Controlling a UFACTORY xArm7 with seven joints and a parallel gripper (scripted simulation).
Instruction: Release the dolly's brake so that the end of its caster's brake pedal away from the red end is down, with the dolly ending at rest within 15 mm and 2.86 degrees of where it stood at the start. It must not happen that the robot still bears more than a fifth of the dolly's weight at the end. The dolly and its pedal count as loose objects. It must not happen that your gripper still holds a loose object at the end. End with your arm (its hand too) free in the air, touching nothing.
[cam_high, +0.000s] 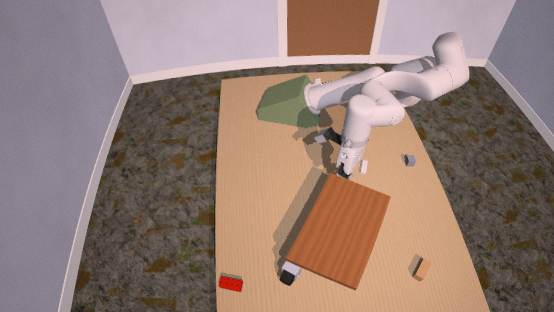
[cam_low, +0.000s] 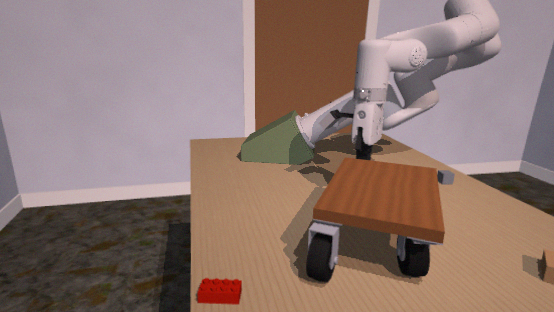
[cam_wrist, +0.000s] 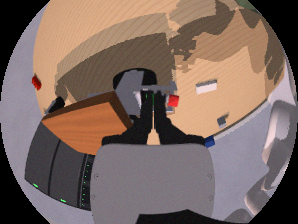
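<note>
The caster brake pedal lies 1 cm behind my hand, 1 cm to the left of it and 3 cm below it. From my hand the other things lie so: grey cube: 12 cm behind, 29 cm to the left, 9 cm below; white block: 9 cm behind, 10 cm to the left, 10 cm below; tan block: 31 cm ahead, 24 cm to the left, 9 cm below.
</note>
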